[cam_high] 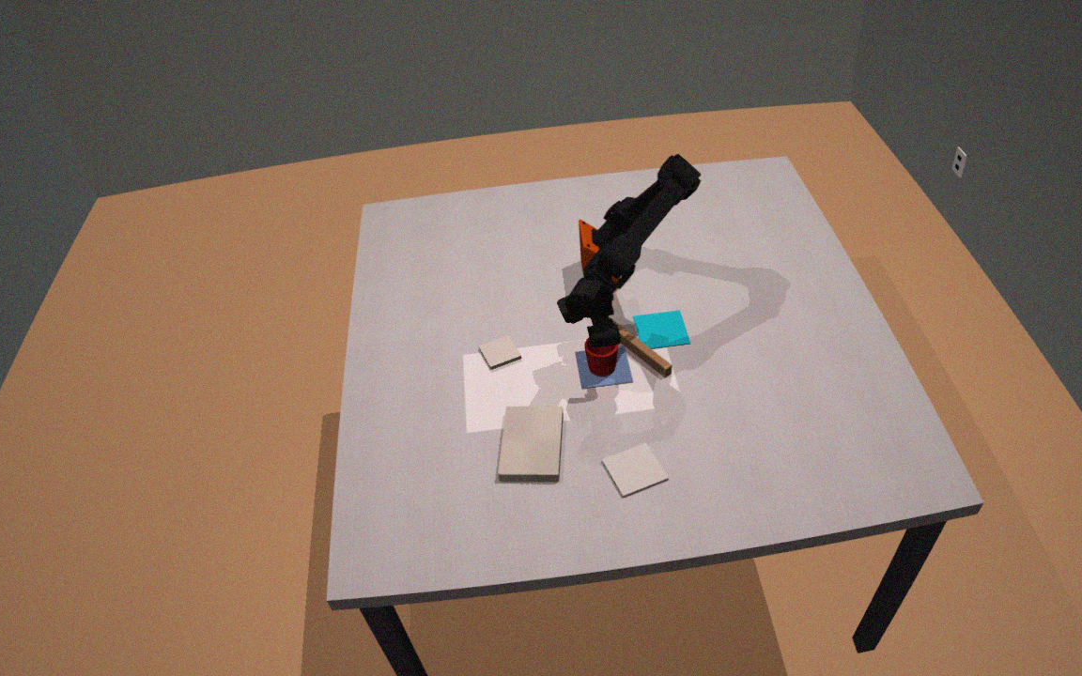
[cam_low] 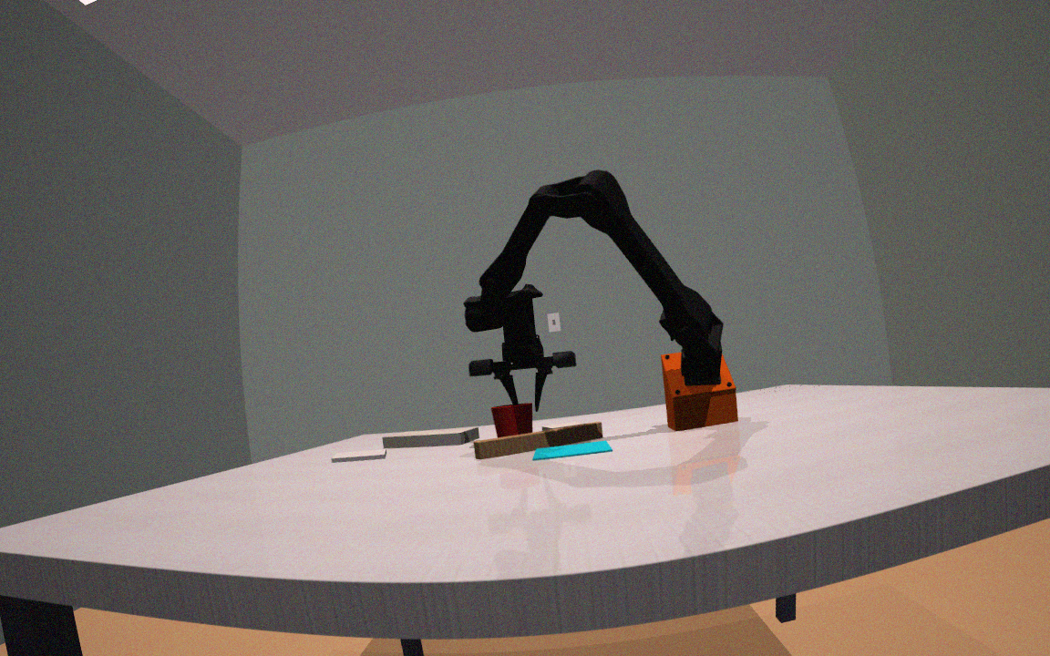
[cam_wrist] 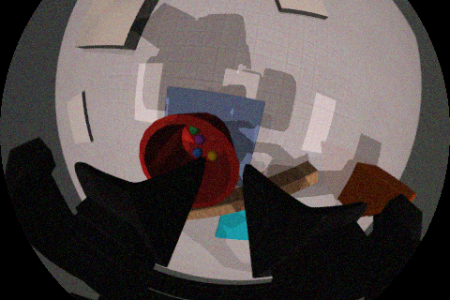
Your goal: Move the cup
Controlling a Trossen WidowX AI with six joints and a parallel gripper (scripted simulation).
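Right now the red cup is 3 cm ahead of my gripper tip and 2 cm below it. The rest, counted from my gripper tip: cyan pad 9 cm behind, 15 cm to the left, 7 cm below; then thick grey slab 25 cm ahead, 14 cm to the right, 5 cm below; then wooden bar 3 cm behind, 8 cm to the left, 5 cm below.
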